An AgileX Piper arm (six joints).
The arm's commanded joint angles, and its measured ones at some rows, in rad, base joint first. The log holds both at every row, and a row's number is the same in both.
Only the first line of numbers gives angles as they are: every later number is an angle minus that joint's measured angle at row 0.
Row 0, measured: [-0.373 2.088 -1.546 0.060 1.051 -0.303]
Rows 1 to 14, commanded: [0.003 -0.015 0.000 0.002 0.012 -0.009]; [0.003 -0.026 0.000 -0.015 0.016 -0.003]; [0.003 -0.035 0.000 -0.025 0.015 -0.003]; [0.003 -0.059 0.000 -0.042 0.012 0.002]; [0.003 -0.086 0.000 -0.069 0.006 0.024]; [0.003 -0.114 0.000 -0.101 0.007 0.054]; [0.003 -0.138 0.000 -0.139 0.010 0.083]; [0.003 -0.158 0.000 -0.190 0.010 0.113]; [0.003 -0.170 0.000 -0.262 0.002 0.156]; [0.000 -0.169 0.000 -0.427 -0.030 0.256]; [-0.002 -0.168 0.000 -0.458 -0.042 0.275]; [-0.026 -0.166 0.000 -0.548 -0.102 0.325]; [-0.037 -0.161 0.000 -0.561 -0.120 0.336]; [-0.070 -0.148 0.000 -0.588 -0.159 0.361]
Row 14, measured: [-0.029 -0.160 0.000 -0.527 -0.106 0.320]
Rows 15 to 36, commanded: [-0.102 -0.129 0.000 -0.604 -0.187 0.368]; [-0.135 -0.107 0.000 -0.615 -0.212 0.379]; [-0.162 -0.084 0.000 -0.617 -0.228 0.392]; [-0.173 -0.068 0.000 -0.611 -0.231 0.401]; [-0.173 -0.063 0.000 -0.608 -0.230 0.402]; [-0.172 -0.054 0.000 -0.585 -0.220 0.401]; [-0.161 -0.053 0.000 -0.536 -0.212 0.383]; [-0.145 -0.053 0.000 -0.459 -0.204 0.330]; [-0.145 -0.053 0.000 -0.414 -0.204 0.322]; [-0.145 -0.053 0.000 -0.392 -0.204 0.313]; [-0.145 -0.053 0.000 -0.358 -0.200 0.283]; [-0.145 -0.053 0.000 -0.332 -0.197 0.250]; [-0.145 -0.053 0.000 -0.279 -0.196 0.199]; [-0.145 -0.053 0.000 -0.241 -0.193 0.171]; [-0.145 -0.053 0.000 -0.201 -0.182 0.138]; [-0.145 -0.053 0.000 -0.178 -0.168 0.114]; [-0.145 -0.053 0.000 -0.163 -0.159 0.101]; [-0.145 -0.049 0.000 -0.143 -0.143 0.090]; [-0.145 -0.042 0.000 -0.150 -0.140 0.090]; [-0.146 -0.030 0.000 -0.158 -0.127 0.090]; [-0.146 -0.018 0.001 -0.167 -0.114 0.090]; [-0.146 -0.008 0.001 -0.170 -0.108 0.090]
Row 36, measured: [-0.144 -0.022 0.000 -0.156 -0.125 0.103]
